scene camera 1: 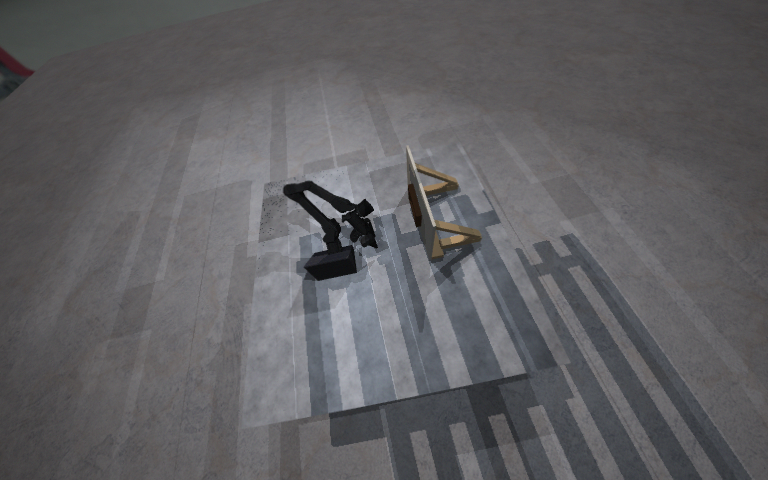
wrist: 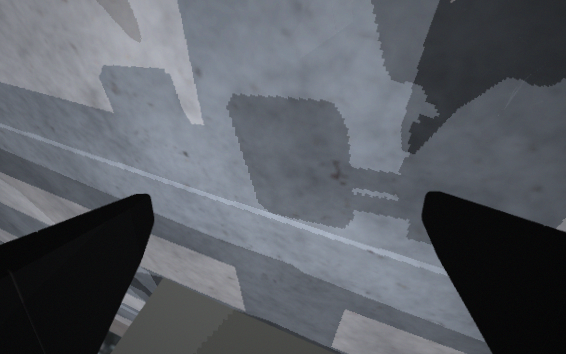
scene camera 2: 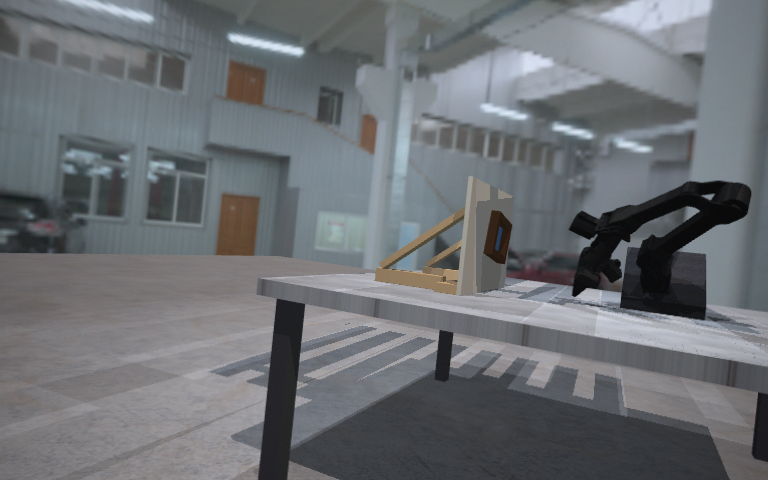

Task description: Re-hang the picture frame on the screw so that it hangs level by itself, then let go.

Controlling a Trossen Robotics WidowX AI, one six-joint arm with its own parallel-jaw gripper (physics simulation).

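Places are measured from the arm's base along level axes (x right, y back, z down), in centimetres.
Pixels of known places: gripper, fingertip midpoint: (scene camera 1: 376, 242) (wrist: 289, 206) (scene camera 2: 575, 289); arm's base, link origin: (scene camera 1: 335, 251) (scene camera 2: 655, 284).
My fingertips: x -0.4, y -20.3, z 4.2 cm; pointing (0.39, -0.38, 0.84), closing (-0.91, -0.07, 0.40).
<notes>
For each thing: its top centre in the pictures, then the offset to it from my fingertips. "*": a spot on its surface instead.
- picture frame, top centre: (scene camera 2: 500, 212) (scene camera 1: 415, 195) dx -5.6, dy -22.8, dz -20.1 cm
- upright pale panel, surface spot: (scene camera 1: 421, 214) * dx +3.2, dy -22.5, dz -17.3 cm
The picture frame (scene camera 1: 415, 206) (scene camera 2: 491, 237), brown with a blue centre, is on the front face of the upright pale panel (scene camera 1: 424, 212) (scene camera 2: 475, 237). It is clear of the table. Its edges look slightly tilted against the panel's in scene camera 2; the exact angle is hard to tell. The screw is hidden. My gripper (scene camera 1: 374, 245) (scene camera 2: 576, 292) (wrist: 289, 206) is open and empty, pointing down low over the table, well back from the frame on the arm's base side. The panel's edge (wrist: 165, 315) shows at the bottom of the wrist view.
Wooden braces (scene camera 1: 459, 233) (scene camera 2: 410, 276) support the panel from behind. The arm's dark base block (scene camera 1: 331, 264) (scene camera 2: 663, 283) stands on the table (scene camera 1: 271, 362) (scene camera 2: 396, 308) across from the panel. The table's edge runs behind the braces.
</notes>
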